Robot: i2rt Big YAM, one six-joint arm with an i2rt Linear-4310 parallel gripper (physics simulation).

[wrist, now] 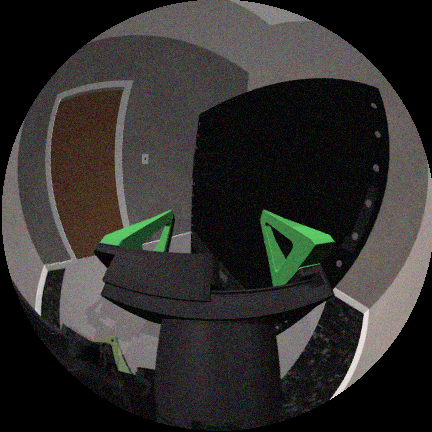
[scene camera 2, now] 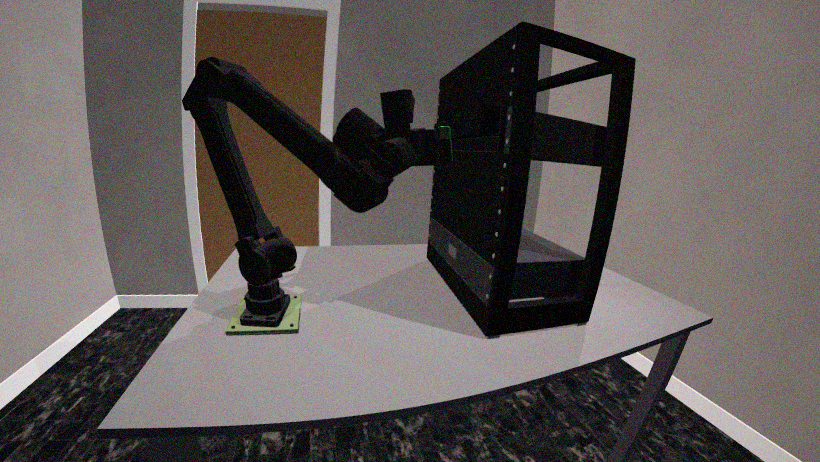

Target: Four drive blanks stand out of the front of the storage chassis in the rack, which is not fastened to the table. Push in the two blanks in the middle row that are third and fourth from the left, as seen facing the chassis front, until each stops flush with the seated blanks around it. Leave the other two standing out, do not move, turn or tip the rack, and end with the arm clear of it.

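Where they show: gripper, fingertip midpoint: (wrist: 217, 214); arm's base, link origin: (scene camera 2: 266, 311).
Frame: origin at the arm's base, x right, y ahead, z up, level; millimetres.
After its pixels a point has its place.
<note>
The black rack (scene camera 2: 519, 200) {x 86, y 504, z 286 mm} (wrist: 378, 150) {x 71, y 475, z 505 mm} stands upright on the table. The storage chassis (scene camera 2: 568, 140) {x 46, y 625, z 414 mm} spans its upper half, its side showing through the open rack side in the scene view. The chassis front is nearly black in both views, so I cannot make out single drive blanks or how far any stand out. My gripper (scene camera 2: 446, 142) (wrist: 217, 214) {x -50, y 344, z 384 mm} is open and empty, close to the rack front near its far edge. In the wrist view the right green finger lies over the dark front, the left finger beyond the rack's left edge. Contact cannot be told.
A grey-fronted unit (scene camera 2: 461, 255) {x -95, y 461, z 115 mm} sits low in the rack. The arm's base stands on a yellow-green plate (scene camera 2: 233, 328) {x 73, y -51, z -1 mm} (wrist: 119, 357) {x -11, y 63, z 0 mm} on the table (scene camera 2: 344, 373) {x 181, y 190, z -12 mm}. A brown door (scene camera 2: 275, 68) (wrist: 85, 175) and grey walls stand behind.
</note>
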